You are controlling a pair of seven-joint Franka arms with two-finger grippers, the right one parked.
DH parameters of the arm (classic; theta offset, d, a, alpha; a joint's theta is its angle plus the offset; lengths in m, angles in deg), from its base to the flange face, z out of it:
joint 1: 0 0.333 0 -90
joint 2: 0 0 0 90
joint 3: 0 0.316 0.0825 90
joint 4: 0 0 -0.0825 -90
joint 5: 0 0.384 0 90
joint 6: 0 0 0.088 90
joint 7: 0 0.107 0 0
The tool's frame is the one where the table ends.
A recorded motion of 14 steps. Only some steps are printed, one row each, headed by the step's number.
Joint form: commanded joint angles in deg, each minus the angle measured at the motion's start. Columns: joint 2, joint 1, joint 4, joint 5, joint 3, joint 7, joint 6.
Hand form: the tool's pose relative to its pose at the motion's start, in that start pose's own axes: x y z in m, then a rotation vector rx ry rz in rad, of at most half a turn. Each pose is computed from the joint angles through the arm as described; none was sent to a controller.
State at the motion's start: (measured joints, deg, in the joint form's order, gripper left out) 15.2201 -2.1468 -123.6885 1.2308 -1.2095 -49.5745 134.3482
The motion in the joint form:
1: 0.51 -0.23 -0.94 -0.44 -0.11 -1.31 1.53
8: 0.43 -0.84 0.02 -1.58 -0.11 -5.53 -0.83
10: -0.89 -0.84 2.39 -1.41 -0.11 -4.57 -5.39
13: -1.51 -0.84 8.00 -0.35 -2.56 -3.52 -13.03
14: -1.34 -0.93 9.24 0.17 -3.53 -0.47 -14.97
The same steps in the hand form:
1: -0.0044 0.0004 0.0094 -0.0049 -0.0037 -0.0221
8: -0.0084 0.0051 0.0052 0.0055 -0.0283 -0.0991
10: -0.0053 0.0083 -0.0184 0.0187 -0.0358 -0.0800
13: -0.0147 0.0323 -0.0566 0.0433 -0.0430 -0.0086
14: -0.0213 0.0398 -0.0620 0.0574 -0.0489 0.0675

